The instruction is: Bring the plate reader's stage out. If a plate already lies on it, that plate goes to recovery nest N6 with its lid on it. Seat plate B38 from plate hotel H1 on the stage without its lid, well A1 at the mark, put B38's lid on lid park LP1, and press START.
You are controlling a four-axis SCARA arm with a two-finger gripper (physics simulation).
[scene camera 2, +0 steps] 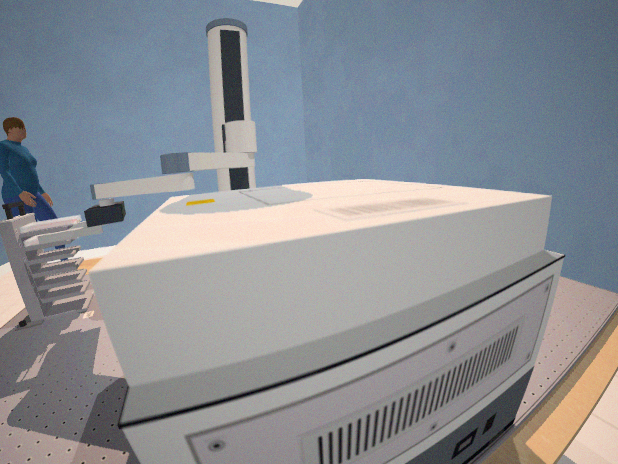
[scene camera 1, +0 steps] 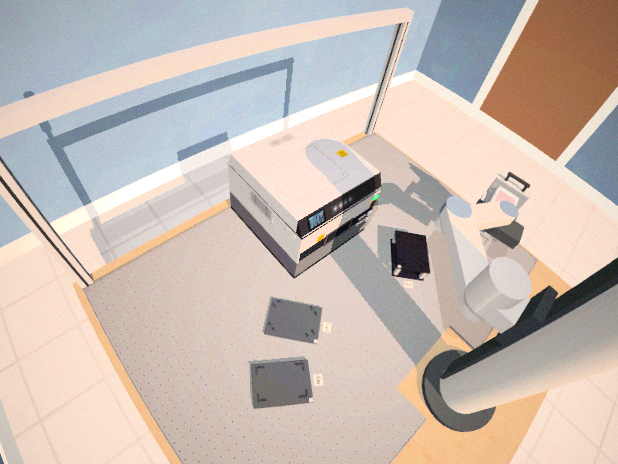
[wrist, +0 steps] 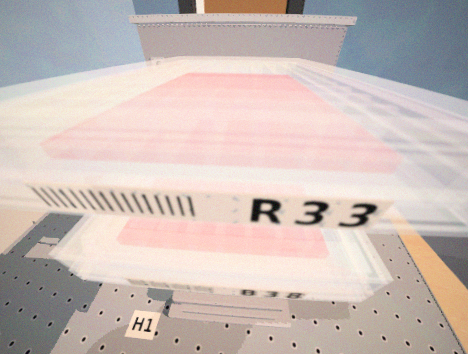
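Seen in the pictures: gripper, fingertip midpoint: (scene camera 2: 47,234) (wrist: 230,127); arm's base, origin of the base link: (scene camera 1: 458,389).
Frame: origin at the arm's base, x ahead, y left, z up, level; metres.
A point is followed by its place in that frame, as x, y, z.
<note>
Plate hotel H1 (scene camera 2: 22,280) {0.375, -0.625, 0.129} (wrist: 240,42) {0.302, -0.622, 0.262} holds lidded plate R33 (scene camera 1: 501,195) {0.316, -0.567, 0.254} (wrist: 225,120) at the top and lidded plate B38 (wrist: 225,270) directly below. My gripper (scene camera 2: 45,237) {0.298, -0.575, 0.220} is open at the hotel, its visible finger beside the upper plates; it holds nothing. The fingertips are hidden in scene camera 1 and not clearly visible in the wrist view. The plate reader (scene camera 1: 270,190) {0.774, 0.138, 0.297} (scene camera 2: 300,240) {0.971, -0.120, 0.296} shows no extended stage; whether a plate is inside is hidden. A flat dark nest (scene camera 1: 281,382) {0.384, 0.396, 0.025} appears labelled N6. Another flat holder (scene camera 1: 293,320) {0.504, 0.248, 0.022} has four corner posts; its label is unreadable.
A raised black stand (scene camera 1: 412,252) {0.414, -0.226, 0.073} stands between the reader and the arm. The arm's column (scene camera 1: 525,360) {0.035, 0.066, 0.401} (scene camera 2: 215,100) {0.042, -0.062, 0.596} rises at the table edge. A frame rail (scene camera 1: 215,57) {1.004, 0.154, 0.598} runs behind the reader. A person (scene camera 2: 20,165) stands beyond the hotel.
</note>
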